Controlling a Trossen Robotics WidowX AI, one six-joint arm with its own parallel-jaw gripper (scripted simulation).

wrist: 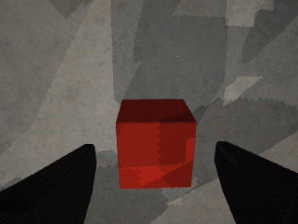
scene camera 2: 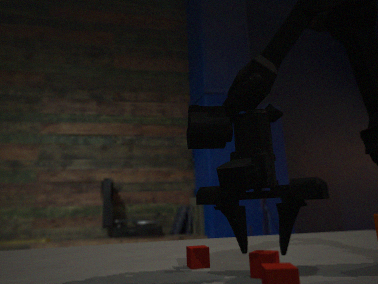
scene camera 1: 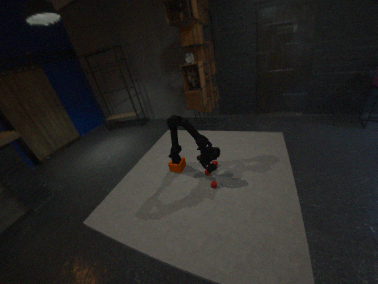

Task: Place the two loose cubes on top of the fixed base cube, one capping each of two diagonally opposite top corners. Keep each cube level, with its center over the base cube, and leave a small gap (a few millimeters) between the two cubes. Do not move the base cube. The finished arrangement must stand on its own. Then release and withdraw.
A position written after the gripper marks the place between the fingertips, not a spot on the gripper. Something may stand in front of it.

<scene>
The gripper [scene camera 2: 263, 254] is open, with nothing in its grasp. Also in view: a red cube [wrist: 155, 139].
The gripper also shows in the wrist view [wrist: 156, 152].
</scene>
